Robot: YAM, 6 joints.
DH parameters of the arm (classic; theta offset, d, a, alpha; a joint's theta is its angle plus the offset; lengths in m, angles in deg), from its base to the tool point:
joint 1: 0 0.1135 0.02 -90
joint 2: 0 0 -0.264 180
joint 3: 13.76 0 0.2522 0
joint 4: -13.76 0 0.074 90
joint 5: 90 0 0 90
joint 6: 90 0.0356 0 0
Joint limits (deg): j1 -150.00..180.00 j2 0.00..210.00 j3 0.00..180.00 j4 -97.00..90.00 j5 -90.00..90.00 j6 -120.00..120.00
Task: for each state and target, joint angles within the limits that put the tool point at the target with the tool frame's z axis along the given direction. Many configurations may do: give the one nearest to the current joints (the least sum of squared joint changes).
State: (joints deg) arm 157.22 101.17 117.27 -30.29 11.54 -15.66
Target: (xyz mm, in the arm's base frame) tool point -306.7 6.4 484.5 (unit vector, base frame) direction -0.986 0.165 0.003
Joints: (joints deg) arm 179.89 79.36 91.76 -12.23 9.39 -15.66
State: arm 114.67 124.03 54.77 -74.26 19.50 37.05
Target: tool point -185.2 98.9 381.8 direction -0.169 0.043 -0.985
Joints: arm 151.48 78.69 92.68 -94.25 -2.46 37.05
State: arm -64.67 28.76 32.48 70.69 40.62 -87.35
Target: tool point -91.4 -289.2 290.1 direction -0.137 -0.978 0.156
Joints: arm -108.78 77.64 40.87 45.91 -10.68 -87.35
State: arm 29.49 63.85 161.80 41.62 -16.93 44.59
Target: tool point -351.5 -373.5 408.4 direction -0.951 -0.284 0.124
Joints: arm 48.84 39.79 179.99 31.40 -31.94 44.59
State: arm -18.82 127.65 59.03 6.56 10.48 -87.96
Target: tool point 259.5 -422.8 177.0 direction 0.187 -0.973 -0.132
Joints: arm -56.92 126.31 80.46 37.67 22.00 -87.96
